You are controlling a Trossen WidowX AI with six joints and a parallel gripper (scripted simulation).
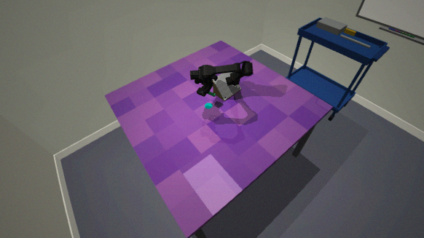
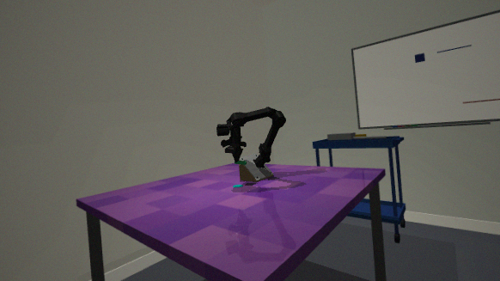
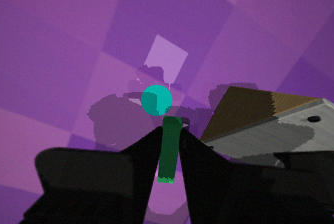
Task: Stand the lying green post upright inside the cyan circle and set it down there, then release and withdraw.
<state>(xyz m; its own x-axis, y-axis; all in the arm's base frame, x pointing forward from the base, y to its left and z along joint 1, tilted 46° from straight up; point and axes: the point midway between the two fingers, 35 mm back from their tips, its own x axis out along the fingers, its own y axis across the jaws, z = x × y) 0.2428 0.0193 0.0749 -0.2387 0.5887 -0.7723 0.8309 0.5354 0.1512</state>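
My gripper tip is 130 mm above the cyan circle and 10 mm short of it. The rest, counted from my gripper tip: green post (20 mm to the left, 10 mm behind).
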